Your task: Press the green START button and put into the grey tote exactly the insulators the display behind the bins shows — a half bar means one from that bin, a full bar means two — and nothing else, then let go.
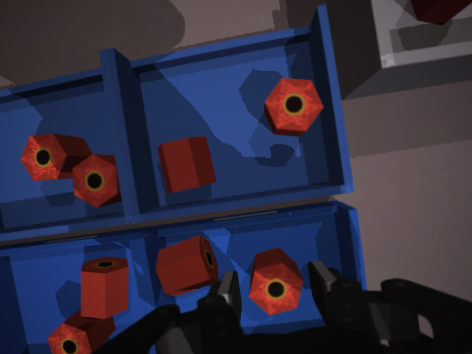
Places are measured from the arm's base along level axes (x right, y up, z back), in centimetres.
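Pixels of known places: gripper, fingertip midpoint: (pixel 274 283).
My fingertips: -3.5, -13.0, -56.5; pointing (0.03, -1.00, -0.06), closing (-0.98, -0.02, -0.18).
Note:
Behind a point stands the place of what it marks, as x, y, z.
My gripper (pixel 274 283) {-3.5, -13.0, -56.5} is partly open, its two fingertips on either side of a red hexagonal insulator (pixel 275 289) {-3.6, -10.7, -55.8} in the near right bin, seen from its holed end; the fingers hold nothing. Another red insulator (pixel 186 265) {0.3, -10.8, -53.4} lies on its side left of the left finger in the same bin. A corner of the grey tote (pixel 410 70) {-12.2, -9.5, -48.0} shows at the top right, with part of a dark red insulator (pixel 436 9) {-16.0, -12.0, -45.1} in it. The START button and the display do not show.
The far right blue bin holds an insulator (pixel 293 106) {-7.2, -10.7, -47.6} near its right wall and one (pixel 187 164) {-1.5, -10.8, -48.6} near the divider (pixel 120 125) {1.0, -10.4, -45.7}. The far left bin holds two, (pixel 44 157) {5.7, -10.7, -45.7} partly behind the other. The near left bin holds an upright insulator (pixel 104 291) {5.1, -10.8, -53.5} and a lying one (pixel 75 340) {7.7, -10.7, -55.6}.

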